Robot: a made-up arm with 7 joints.
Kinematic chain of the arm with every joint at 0, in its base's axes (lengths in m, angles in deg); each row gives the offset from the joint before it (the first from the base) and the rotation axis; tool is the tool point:
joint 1: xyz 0 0.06 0 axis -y
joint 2: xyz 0 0.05 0 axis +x
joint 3: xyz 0 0 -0.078 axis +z
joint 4: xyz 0 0 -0.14 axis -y
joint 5: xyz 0 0 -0.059 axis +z
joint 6: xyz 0 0 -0.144 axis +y
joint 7: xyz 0 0 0 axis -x
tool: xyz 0 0 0
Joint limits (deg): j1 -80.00..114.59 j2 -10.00..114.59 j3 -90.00..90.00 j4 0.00..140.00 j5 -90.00..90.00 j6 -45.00..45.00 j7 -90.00..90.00
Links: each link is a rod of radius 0.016 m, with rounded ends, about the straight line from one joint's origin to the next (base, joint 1, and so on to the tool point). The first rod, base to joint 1, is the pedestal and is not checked.
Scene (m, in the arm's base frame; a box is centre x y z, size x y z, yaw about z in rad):
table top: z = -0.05
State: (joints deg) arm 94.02 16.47 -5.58 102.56 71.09 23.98 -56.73
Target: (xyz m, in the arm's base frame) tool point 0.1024 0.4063 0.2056
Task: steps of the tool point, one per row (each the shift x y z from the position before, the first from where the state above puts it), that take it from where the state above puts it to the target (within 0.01 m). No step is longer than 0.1 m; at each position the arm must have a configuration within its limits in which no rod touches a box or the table.
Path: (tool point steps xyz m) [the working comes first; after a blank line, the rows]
Joints at the target: 109.18 54.87 12.68 54.16 71.09 23.98 -56.73
Straight joint move there: clear.

1: 0.0086 0.0611 0.0189
2: -0.0074 0.0691 0.0075
3: -0.0225 0.0704 -0.0068
4: -0.0342 0.0649 -0.0228

